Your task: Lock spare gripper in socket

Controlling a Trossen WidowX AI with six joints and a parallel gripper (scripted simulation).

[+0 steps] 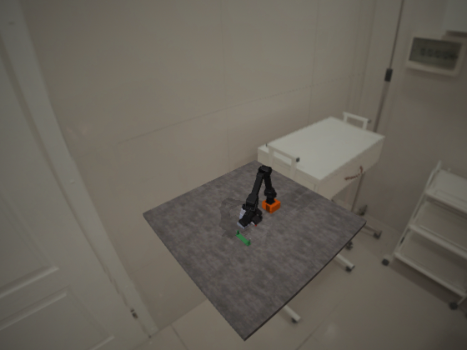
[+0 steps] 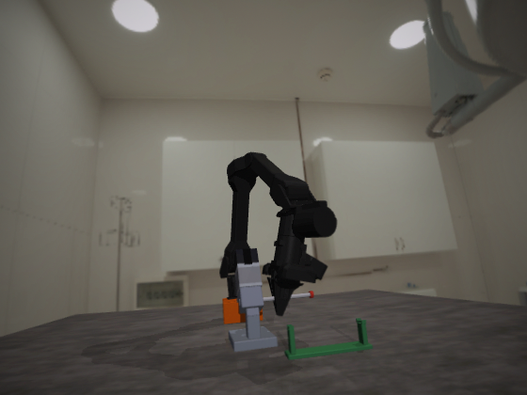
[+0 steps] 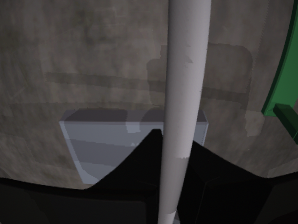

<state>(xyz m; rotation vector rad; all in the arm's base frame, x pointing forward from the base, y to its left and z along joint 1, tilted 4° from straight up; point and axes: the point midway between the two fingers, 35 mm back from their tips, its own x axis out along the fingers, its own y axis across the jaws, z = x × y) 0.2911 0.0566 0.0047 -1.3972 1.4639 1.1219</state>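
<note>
The grey mount lies 5 cm to the right of my gripper tip and 1 cm behind it. Also, from my gripper tip: spare gripper: 8 cm above, 6 cm to the right, 2 cm behind; green rack: 11 cm ahead, 5 cm to the left, 2 cm below.
</note>
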